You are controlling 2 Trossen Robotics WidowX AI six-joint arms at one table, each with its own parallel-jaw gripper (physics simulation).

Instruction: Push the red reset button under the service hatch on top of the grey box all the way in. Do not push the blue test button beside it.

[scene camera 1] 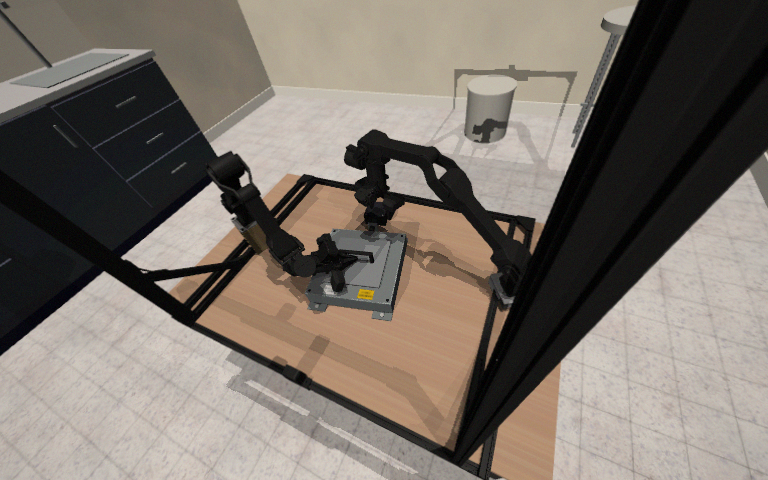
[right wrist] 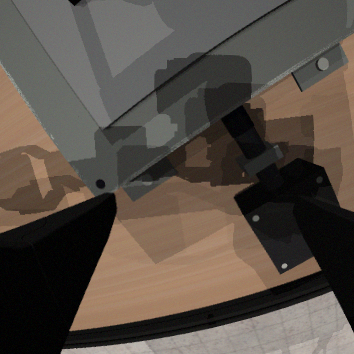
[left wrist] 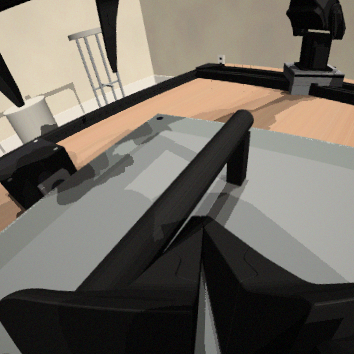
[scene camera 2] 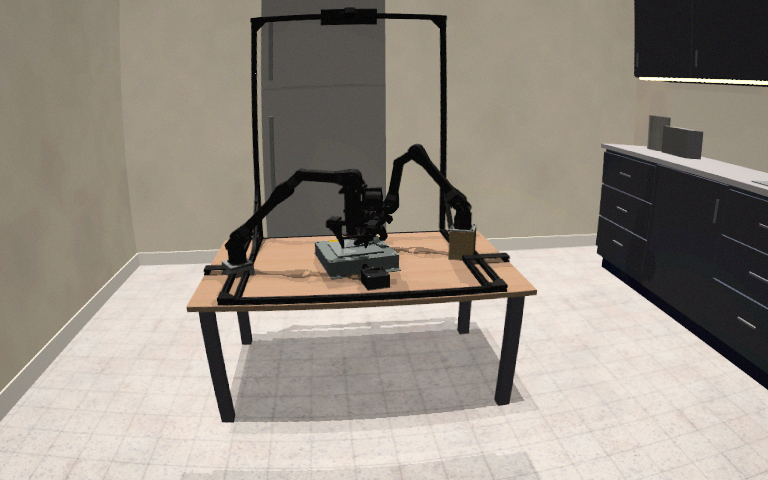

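Note:
The grey box (scene camera 1: 351,300) (scene camera 2: 362,266) (left wrist: 300,140) (right wrist: 280,70) stands mid-table. Its service hatch (scene camera 1: 368,274) (left wrist: 290,210) (right wrist: 125,45) is a flat grey plate on top, with a black bar handle (scene camera 1: 362,254) (left wrist: 200,180). Whether the hatch is fully closed I cannot tell. The red and blue buttons do not show in any view. My left gripper (scene camera 1: 355,259) (left wrist: 199,223) is shut and empty, low over the hatch, tips close beside the handle; contact is unclear. My right gripper (left wrist: 67,87) (right wrist: 206,203) is open and empty, above the box's corner and the black block.
A black block (scene camera 2: 374,277) (left wrist: 35,170) (right wrist: 285,220) with a short black stub (right wrist: 245,130) stands beside the box. A yellow label (scene camera 1: 365,294) lies on the box top, at the opposite end. Black rails (scene camera 2: 339,296) edge the table. Both arms are close together over the box.

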